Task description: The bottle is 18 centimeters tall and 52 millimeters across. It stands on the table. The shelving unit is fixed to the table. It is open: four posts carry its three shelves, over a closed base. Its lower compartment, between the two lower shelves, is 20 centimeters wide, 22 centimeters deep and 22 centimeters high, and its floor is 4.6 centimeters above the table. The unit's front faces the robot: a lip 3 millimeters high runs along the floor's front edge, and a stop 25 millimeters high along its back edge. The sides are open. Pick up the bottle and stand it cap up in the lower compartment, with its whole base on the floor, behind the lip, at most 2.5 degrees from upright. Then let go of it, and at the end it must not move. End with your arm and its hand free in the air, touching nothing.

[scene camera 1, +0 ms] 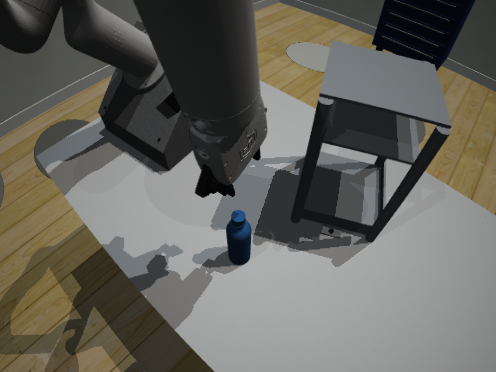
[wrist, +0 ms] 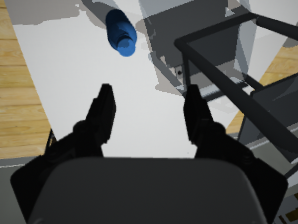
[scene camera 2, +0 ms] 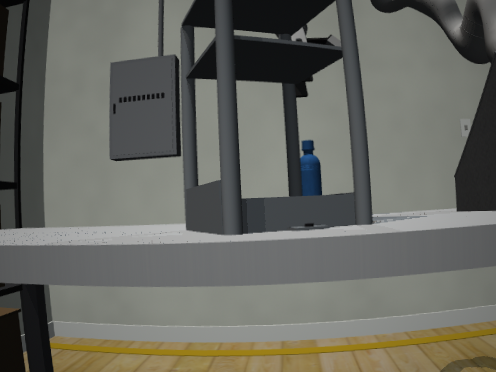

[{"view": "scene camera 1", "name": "my gripper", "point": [239,173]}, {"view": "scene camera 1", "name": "bottle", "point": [239,238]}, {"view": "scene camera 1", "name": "shelving unit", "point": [341,193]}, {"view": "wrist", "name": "my gripper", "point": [149,96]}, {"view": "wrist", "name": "bottle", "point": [122,36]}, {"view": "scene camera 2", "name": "bottle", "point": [310,165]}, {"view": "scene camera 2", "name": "shelving unit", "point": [258,59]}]
